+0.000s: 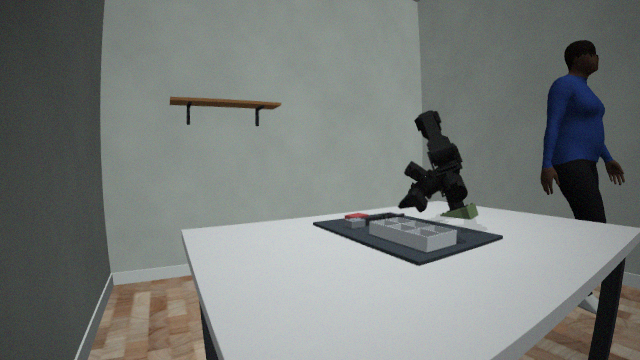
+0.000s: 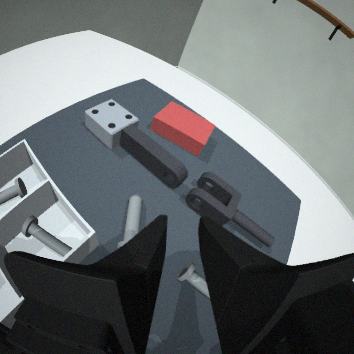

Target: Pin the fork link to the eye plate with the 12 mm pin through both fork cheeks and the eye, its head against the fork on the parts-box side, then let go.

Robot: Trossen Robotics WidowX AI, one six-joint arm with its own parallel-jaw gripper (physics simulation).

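Frame: origin at the arm's base, x ahead, y left, z up, level; centimetres.
Seen in the pictures: gripper, fingertip midpoint: (image 1: 399, 206) (image 2: 182, 222); arm's base, origin of the base link: (image 1: 457, 208).
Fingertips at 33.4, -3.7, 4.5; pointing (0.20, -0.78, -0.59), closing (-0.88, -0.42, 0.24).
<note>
Pixels of each thing's middle, then the offset from my fingertips to it, as dx, dy, dz. Level surfaces: height alone.
- dark fork link, body centre: (image 2: 235, 214) (image 1: 393, 216) -5.1, -6.2, -4.8
- grey pin, body centre: (image 2: 132, 221) +2.9, -0.4, -5.2
- headed pin, body centre: (image 2: 202, 285) -4.7, +1.4, -5.3
- white parts box, body centre: (image 1: 410, 232) +11.4, +12.0, -4.3
- dark mat, its level: dz -6.0
- red block, body centre: (image 2: 183, 126) (image 1: 356, 217) +4.6, -14.1, -5.0
The eye plate (image 2: 150, 154) (image 1: 356, 223), a grey block with a dark eye bar, lies on the mat. The dark fork link (image 2: 216, 207) lies apart from the eye, its cheeks facing it and its stem pointing away. One grey pin (image 2: 133, 214) lies on the mat on the parts-box side, its lower end hidden by a finger. Another headed pin (image 2: 187, 273) shows between and beneath the fingers, partly hidden. I cannot tell which pin is 12 mm. My gripper (image 2: 182, 222) (image 1: 412, 204) is partly open and empty, above the mat.
The white parts box (image 1: 400, 238) (image 2: 70, 211) stands on the dark mat (image 1: 380, 243) (image 2: 90, 175); headed pins (image 2: 49, 238) (image 2: 12, 191) lie in its compartments. A red block (image 2: 183, 126) (image 1: 356, 216) lies beside the eye plate. A green block (image 1: 467, 212) is by the arm base.
</note>
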